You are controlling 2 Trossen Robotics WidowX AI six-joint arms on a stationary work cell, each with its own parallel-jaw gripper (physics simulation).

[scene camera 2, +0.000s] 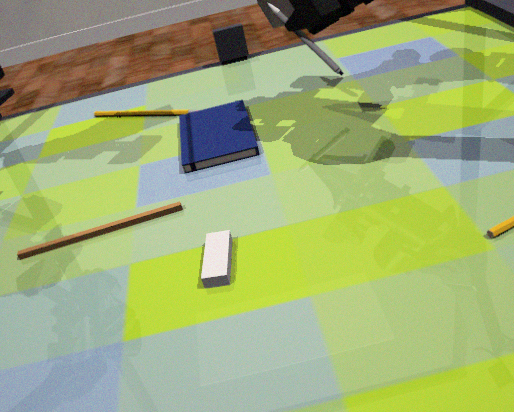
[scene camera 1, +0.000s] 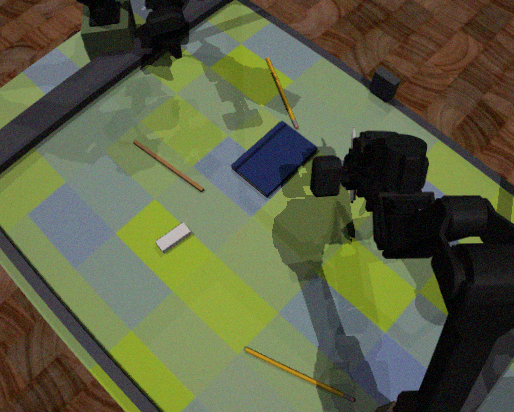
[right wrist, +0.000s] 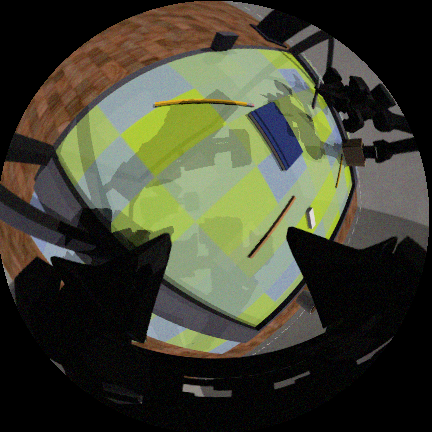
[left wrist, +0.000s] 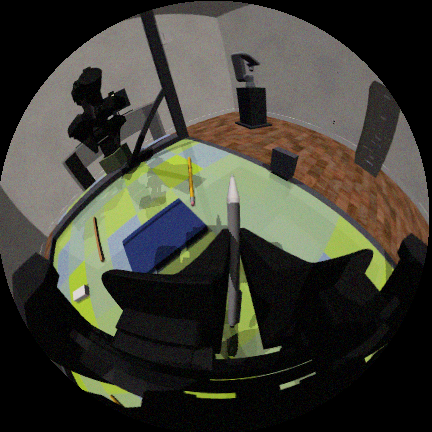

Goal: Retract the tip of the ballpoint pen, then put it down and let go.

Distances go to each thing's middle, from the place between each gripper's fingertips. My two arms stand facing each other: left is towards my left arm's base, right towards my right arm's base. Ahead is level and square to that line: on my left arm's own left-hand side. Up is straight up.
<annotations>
Now: right hand 110 mm short of the brown stick [scene camera 2: 175, 207], 140 mm to the right of it and 130 mm above it. The rest, counted from my right hand: ballpoint pen [left wrist: 233, 217] (140 mm behind, 350 mm to the left, 50 mm below).
I see my left gripper 2 cm to the right of the ballpoint pen, 1 cm short of it and 1 cm above it. Round my left hand: brown stick: 27 cm ahead, 20 cm to the right, 9 cm below.
</annotations>
